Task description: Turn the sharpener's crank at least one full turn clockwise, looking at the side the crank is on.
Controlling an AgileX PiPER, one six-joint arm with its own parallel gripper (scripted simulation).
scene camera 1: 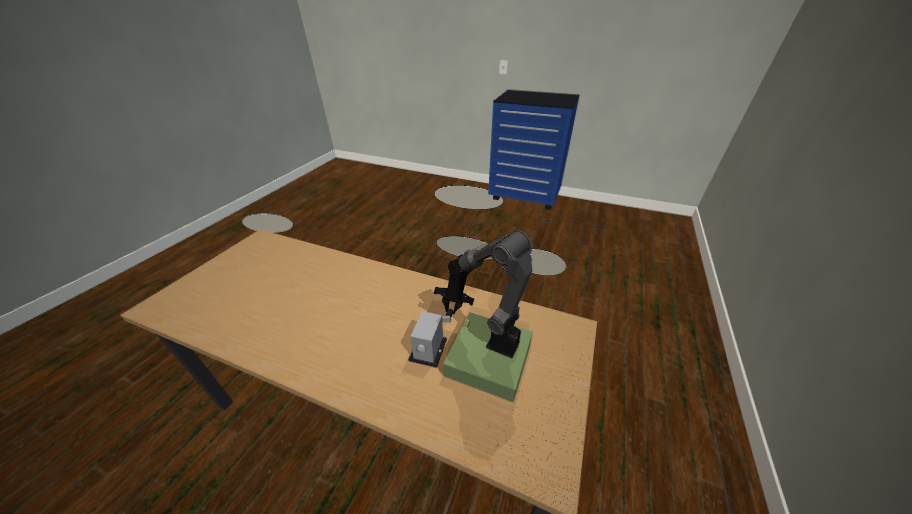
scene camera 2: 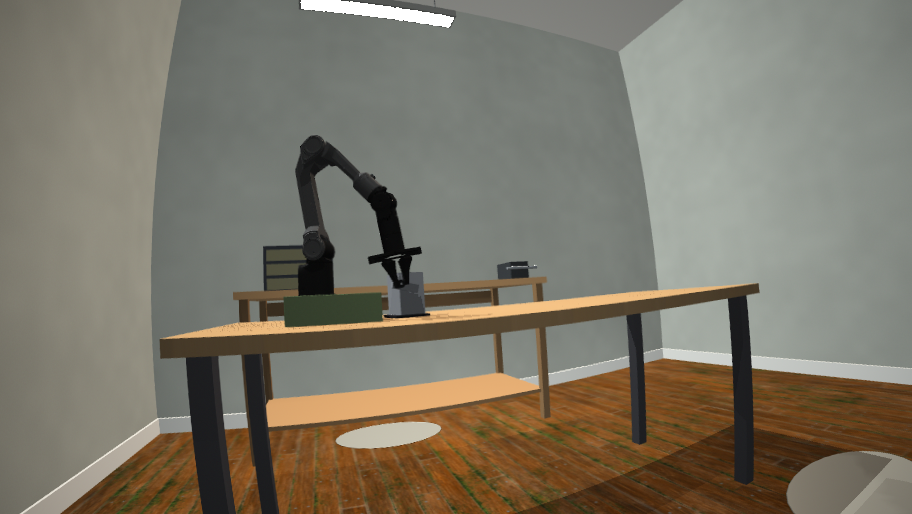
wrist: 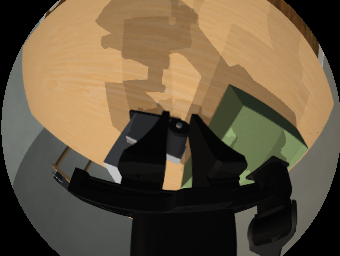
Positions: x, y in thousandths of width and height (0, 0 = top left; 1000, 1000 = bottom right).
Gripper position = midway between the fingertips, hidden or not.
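Observation:
Scene camera 1: grey pencil sharpener (scene camera 1: 469, 662). Scene camera 2: my gripper (scene camera 2: 441, 555), grey pencil sharpener (scene camera 2: 444, 592). Wrist view: my gripper (wrist: 528, 471), grey pencil sharpener (wrist: 425, 471).

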